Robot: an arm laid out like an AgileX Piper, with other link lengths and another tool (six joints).
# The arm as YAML. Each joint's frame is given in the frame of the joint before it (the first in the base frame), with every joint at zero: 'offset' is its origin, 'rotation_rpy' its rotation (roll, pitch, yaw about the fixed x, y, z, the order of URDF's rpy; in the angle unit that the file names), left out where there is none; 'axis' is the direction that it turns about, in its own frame. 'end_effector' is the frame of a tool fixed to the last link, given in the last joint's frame.
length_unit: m
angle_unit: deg
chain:
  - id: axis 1
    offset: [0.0, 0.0, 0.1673]
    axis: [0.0, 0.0, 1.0]
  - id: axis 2
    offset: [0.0, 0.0, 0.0]
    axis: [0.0, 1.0, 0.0]
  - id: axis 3
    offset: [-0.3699, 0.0, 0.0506]
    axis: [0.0, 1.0, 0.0]
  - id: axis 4
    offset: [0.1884, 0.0, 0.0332]
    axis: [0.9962, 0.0, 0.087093]
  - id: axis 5
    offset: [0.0, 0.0, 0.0]
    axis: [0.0, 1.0, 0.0]
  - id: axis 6
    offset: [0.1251, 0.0, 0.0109]
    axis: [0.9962, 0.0, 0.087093]
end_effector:
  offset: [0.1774, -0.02, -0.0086]
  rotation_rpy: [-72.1, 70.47, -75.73]
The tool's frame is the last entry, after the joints.
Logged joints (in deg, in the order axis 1, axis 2, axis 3, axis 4, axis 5, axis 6), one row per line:
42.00, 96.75, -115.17, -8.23, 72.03, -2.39
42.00, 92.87, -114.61, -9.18, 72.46, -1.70
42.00, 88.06, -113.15, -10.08, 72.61, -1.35
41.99, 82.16, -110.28, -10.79, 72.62, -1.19
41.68, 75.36, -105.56, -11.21, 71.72, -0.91
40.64, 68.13, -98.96, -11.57, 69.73, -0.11
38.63, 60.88, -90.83, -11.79, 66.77, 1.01
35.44, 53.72, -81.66, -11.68, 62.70, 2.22
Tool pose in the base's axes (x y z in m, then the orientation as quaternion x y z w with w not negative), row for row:
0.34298, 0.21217, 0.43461, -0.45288, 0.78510, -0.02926, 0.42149
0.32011, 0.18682, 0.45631, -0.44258, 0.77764, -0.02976, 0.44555
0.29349, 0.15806, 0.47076, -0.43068, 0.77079, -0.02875, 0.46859
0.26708, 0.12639, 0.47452, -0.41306, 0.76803, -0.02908, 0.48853
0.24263, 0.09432, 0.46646, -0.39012, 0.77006, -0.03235, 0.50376
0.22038, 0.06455, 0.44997, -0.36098, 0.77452, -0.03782, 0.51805
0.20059, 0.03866, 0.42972, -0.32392, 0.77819, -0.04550, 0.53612
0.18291, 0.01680, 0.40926, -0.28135, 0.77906, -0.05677, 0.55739
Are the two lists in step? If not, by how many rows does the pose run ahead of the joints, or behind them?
The pose runs 2 rows ahead of the joints: the pose in row i belongs to the joints in row i + 2.
